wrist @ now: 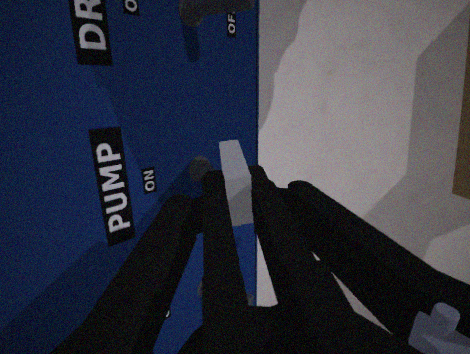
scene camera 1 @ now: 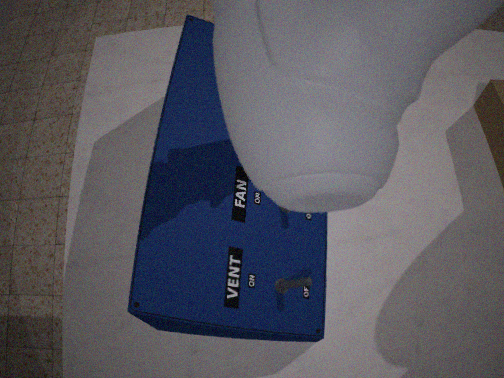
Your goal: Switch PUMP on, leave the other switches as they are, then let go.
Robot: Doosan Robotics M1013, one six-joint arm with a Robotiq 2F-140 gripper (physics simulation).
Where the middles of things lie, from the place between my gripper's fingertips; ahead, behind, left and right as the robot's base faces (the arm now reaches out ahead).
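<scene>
Looking at the blue switch panel (scene camera 1: 212, 251), I find my gripper 30 mm above it, 60 mm to the right of it and 100 mm short of it.
</scene>
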